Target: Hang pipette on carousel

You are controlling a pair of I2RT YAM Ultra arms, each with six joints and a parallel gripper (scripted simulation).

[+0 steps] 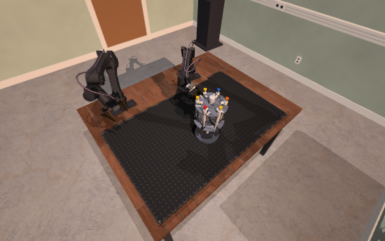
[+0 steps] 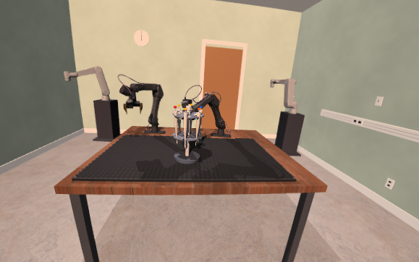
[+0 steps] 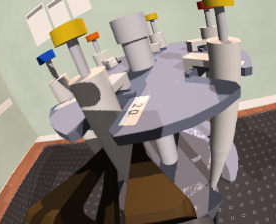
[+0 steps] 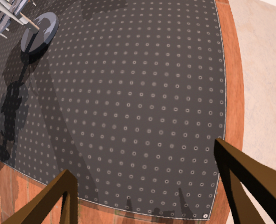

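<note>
Right now the pipette is 1 cm ahead of my left hand and 2 cm below it.
</note>
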